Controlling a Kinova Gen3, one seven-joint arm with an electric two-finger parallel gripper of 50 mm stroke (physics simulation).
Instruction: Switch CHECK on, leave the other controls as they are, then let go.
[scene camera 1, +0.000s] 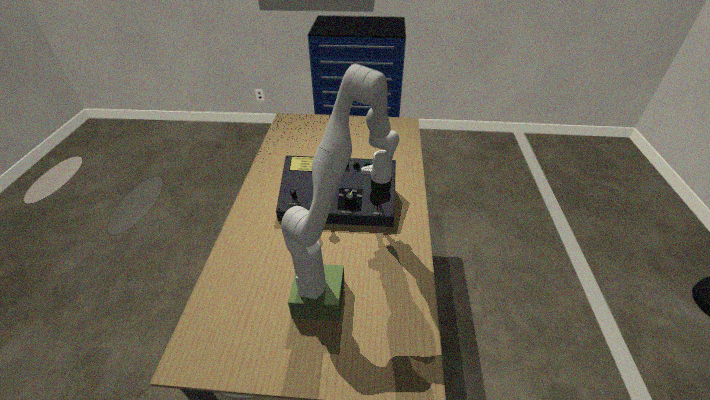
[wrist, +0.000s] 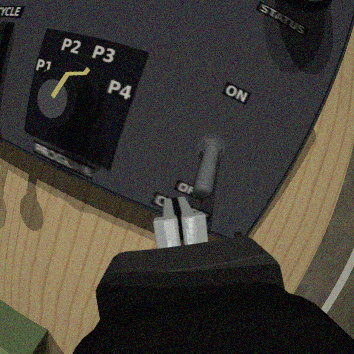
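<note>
The CHECK switch is a grey toggle lever at the right front corner of the dark control panel. In the wrist view its tip leans toward the OFF label, away from the ON label. My gripper is shut with nothing between its fingers. Its fingertips are beside the lever's tip, a little toward the panel's front edge, and partly cover the OFF and CHECK labels. Whether they touch the lever cannot be told. In the scene view the gripper is over the panel's right front part.
The PROGRAM dial with P1 to P4 marks is left of the CHECK switch. The STATUS label is at the upper right in the wrist view. Another lever stands at the panel's left. A blue drawer cabinet stands behind the table.
</note>
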